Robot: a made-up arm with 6 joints. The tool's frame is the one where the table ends. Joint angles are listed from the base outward.
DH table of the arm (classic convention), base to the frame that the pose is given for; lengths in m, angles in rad. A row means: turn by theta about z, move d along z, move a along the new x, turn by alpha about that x. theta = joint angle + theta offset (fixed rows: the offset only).
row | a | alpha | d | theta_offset
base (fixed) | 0.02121 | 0 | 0 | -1.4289
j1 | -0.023 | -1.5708 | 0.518 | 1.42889
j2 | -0.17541 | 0 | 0 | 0.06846
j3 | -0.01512 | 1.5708 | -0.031 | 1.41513
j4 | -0.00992 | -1.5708 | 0.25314 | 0
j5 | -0.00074 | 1.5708 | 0.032 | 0
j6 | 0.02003 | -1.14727 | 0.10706 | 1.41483
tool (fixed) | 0 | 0 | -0.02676 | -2.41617
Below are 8 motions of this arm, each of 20 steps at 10 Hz.
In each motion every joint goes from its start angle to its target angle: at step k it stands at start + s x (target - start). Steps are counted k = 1, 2, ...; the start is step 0. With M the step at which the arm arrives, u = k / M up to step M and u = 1 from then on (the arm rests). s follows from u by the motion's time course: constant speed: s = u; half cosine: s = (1 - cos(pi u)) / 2; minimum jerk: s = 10 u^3 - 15 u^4 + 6 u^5.
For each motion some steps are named. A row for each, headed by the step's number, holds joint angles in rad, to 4 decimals.
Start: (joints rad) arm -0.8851 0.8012 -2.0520 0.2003 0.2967 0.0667
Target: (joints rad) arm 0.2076 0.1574 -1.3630 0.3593 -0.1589 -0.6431
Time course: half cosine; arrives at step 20
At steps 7, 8, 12, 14, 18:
7: -0.5868 0.6254 -1.8639 0.2437 0.1723 -0.1271
8: -0.5076 0.5788 -1.8140 0.2552 0.1393 -0.1785
12: -0.1699 0.3798 -1.6010 0.3044 -0.0015 -0.3979
14: -0.0176 0.2901 -1.5050 0.3265 -0.0650 -0.4968
18: 0.1809 0.1732 -1.3799 0.3554 -0.1478 -0.6257

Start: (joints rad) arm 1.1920 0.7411 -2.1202 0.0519 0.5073 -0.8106
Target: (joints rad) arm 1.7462 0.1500 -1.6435 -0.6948 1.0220 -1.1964
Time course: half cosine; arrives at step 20
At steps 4, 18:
4: 1.2449 0.6847 -2.0747 -0.0194 0.5564 -0.8474
18: 1.7326 0.1645 -1.6552 -0.6765 1.0094 -1.1870

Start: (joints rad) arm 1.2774 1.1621 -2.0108 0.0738 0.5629 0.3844
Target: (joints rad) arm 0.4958 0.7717 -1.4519 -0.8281 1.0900 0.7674
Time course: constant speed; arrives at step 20
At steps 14, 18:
14: 0.7303 0.8888 -1.6196 -0.5575 0.9319 0.6525
18: 0.5740 0.8107 -1.5078 -0.7379 1.0373 0.7291

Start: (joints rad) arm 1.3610 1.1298 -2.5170 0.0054 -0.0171 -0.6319
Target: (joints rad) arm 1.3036 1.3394 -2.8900 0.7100 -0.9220 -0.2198
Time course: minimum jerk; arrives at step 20
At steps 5, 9, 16, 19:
5: 1.3551 1.1515 -2.5556 0.0783 -0.1108 -0.5892
9: 1.3376 1.2151 -2.6688 0.2921 -0.3853 -0.4642
16: 1.3069 1.3273 -2.8684 0.6692 -0.8696 -0.2437
19: 1.3037 1.3392 -2.8896 0.7092 -0.9210 -0.2203

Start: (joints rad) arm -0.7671 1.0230 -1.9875 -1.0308 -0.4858 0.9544
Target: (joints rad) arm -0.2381 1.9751 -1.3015 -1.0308 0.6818 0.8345
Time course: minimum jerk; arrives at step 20
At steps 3, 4, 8, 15, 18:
3: -0.7530 1.0483 -1.9692 -1.0308 -0.4547 0.9512
4: -0.7365 1.0781 -1.9478 -1.0308 -0.4182 0.9475
8: -0.5992 1.3252 -1.7697 -1.0308 -0.1152 0.9163
15: -0.2929 1.8765 -1.3725 -1.0308 0.5609 0.8469
18: -0.2426 1.9670 -1.3074 -1.0308 0.6718 0.8355

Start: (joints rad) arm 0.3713 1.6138 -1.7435 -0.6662 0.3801 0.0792
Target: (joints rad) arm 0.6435 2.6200 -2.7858 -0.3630 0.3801 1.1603
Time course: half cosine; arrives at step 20
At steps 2, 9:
2: 0.3780 1.6384 -1.7690 -0.6588 0.3801 0.1057
9: 0.4861 2.0382 -2.1831 -0.5383 0.3801 0.5352

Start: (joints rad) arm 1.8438 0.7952 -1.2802 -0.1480 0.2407 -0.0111
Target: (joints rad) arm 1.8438 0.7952 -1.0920 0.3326 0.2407 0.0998
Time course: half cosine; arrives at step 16
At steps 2, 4, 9, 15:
2: 1.8438 0.7952 -1.2730 -0.1297 0.2407 -0.0069
4: 1.8438 0.7952 -1.2526 -0.0776 0.2407 0.0051
9: 1.8438 0.7952 -1.1677 0.1392 0.2407 0.0552
15: 1.8438 0.7952 -1.0938 0.3280 0.2407 0.0987

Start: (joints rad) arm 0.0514 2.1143 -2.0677 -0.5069 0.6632 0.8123
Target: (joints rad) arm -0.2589 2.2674 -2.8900 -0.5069 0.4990 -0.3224
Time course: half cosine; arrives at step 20
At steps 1, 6, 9, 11, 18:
1: 0.0495 2.1152 -2.0728 -0.5069 0.6622 0.8053
6: -0.0126 2.1459 -2.2372 -0.5069 0.6294 0.5784
9: -0.0795 2.1789 -2.4145 -0.5069 0.5939 0.3337
11: -0.1280 2.2028 -2.5432 -0.5069 0.5683 0.1562
18: -0.2513 2.2637 -2.8699 -0.5069 0.5030 -0.2946

